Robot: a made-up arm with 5 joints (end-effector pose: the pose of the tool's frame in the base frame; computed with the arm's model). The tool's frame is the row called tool.
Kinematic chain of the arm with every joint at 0, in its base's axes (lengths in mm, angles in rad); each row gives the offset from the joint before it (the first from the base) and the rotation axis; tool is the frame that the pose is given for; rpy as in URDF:
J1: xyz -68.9 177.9 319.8 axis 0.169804 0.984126 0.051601
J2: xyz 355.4 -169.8 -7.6 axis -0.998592 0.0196 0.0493
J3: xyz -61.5 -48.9 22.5 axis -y
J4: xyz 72.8 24 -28.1 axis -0.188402 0.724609 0.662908
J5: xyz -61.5 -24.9 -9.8 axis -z
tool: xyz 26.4 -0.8 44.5 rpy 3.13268 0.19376 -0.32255
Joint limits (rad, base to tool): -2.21..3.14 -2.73..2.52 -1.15..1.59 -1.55..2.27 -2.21..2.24
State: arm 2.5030 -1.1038 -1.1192 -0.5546 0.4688
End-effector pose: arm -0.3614 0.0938 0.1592 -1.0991 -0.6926 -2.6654
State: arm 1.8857 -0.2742 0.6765 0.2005 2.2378
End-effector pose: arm -0.1796 0.0087 -0.0062 0.3024 -1.9684 -0.9635
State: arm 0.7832 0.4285 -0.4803 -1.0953 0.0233
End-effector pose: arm 0.1288 0.0119 0.0799 2.4386 -1.0893 -0.5274
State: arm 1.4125 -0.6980 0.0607 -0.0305 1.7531
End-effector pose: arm -0.0706 0.0028 -0.0211 0.2879 -2.0205 -1.6419
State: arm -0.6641 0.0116 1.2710 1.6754 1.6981
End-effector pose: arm 0.0697 -0.0271 0.6530 1.8457 -1.8654 1.5507
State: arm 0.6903 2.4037 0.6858 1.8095 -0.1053
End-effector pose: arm 0.1814 0.1267 0.0223 -0.3737 0.2929 -0.7572
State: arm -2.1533 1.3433 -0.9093 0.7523 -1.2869
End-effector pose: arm -0.3235 0.0919 0.6068 2.7720 -0.4923 0.0754
